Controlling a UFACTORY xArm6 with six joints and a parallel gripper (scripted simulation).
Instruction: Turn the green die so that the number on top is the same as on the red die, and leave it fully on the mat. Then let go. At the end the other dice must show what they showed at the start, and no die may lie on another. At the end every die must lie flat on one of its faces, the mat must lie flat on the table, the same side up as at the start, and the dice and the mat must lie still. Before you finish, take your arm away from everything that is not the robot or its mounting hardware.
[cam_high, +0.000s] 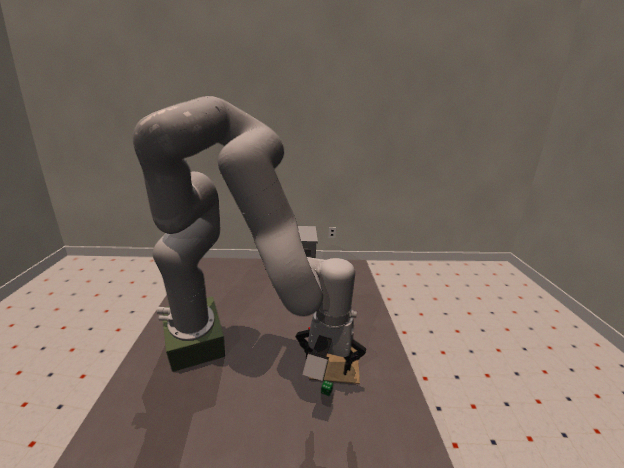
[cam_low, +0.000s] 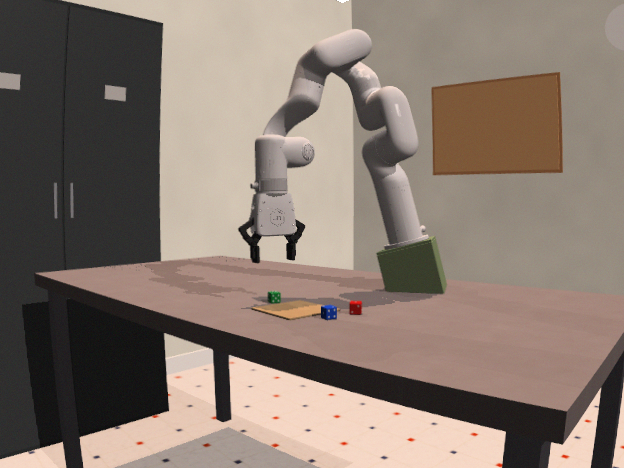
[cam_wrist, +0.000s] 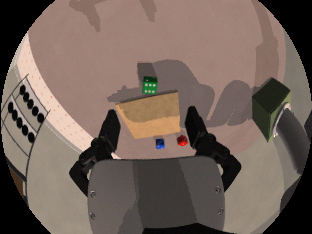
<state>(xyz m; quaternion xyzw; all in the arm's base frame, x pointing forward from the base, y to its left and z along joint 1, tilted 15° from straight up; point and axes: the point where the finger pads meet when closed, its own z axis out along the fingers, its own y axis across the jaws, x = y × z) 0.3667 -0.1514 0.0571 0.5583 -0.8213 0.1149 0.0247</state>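
Now: the green die 9 cm below my hand. Round my hand: red die: 1 cm behind, 23 cm to the left, 9 cm below; tan mat: 4 cm ahead, 10 cm to the left, 11 cm below; blue die: 6 cm ahead, 21 cm to the left, 9 cm below.
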